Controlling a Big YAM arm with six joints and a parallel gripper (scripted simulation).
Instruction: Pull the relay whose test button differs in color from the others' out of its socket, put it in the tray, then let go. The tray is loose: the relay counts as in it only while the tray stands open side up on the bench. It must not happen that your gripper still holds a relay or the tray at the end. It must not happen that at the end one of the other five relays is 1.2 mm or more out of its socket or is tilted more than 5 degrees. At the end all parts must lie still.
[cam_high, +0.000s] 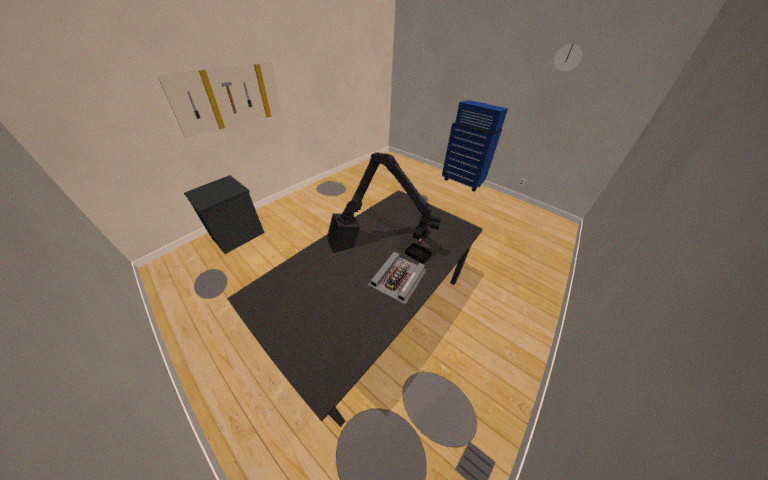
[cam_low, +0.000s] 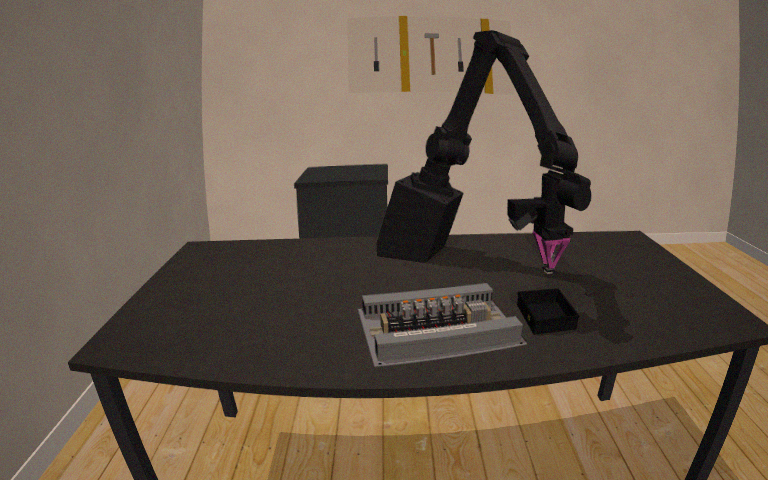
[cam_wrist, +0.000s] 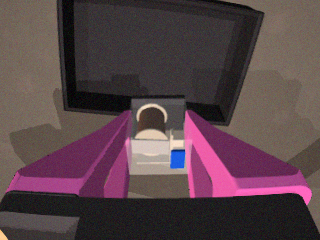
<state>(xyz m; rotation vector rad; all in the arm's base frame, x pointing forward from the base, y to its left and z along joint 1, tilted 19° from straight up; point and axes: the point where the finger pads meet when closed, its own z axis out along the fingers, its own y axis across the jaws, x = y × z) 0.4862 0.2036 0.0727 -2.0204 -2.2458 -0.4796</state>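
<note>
Now: the black tray 1 cm to the left of my hand and 12 cm below it. Round my hand: relay: right at my hand.
</note>
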